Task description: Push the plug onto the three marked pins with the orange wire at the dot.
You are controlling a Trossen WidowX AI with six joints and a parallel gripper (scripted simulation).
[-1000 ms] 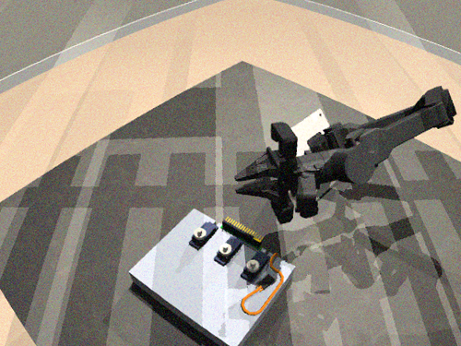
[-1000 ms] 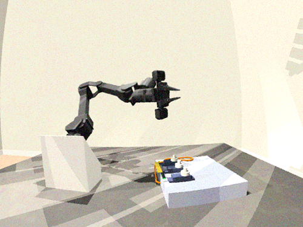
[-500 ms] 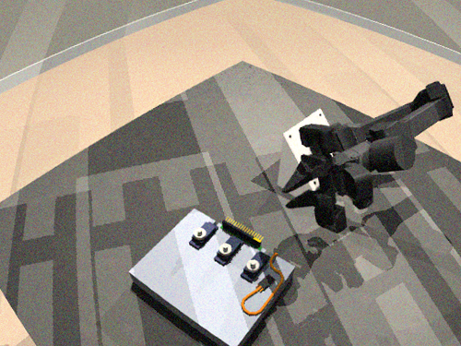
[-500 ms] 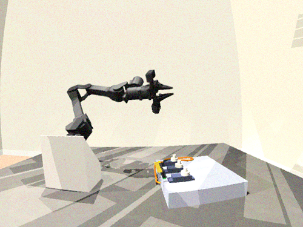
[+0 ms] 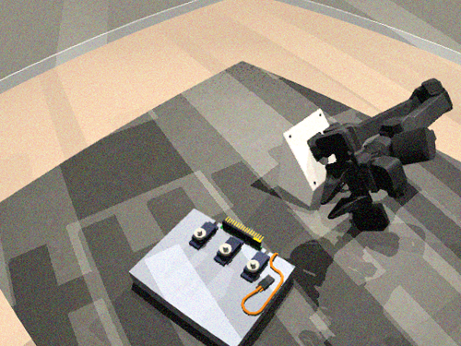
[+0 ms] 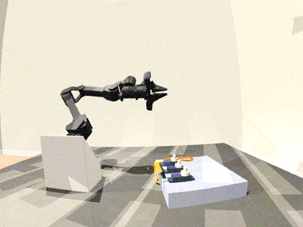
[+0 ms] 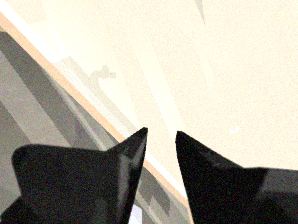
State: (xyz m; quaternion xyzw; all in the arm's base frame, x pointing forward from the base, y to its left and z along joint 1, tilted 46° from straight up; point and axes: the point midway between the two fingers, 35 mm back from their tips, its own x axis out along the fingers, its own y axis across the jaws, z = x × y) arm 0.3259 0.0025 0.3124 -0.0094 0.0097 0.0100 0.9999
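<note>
Right now my gripper tip is 12 cm short of the printed holder, 18 cm to the left of it and 32 cm above it.
</note>
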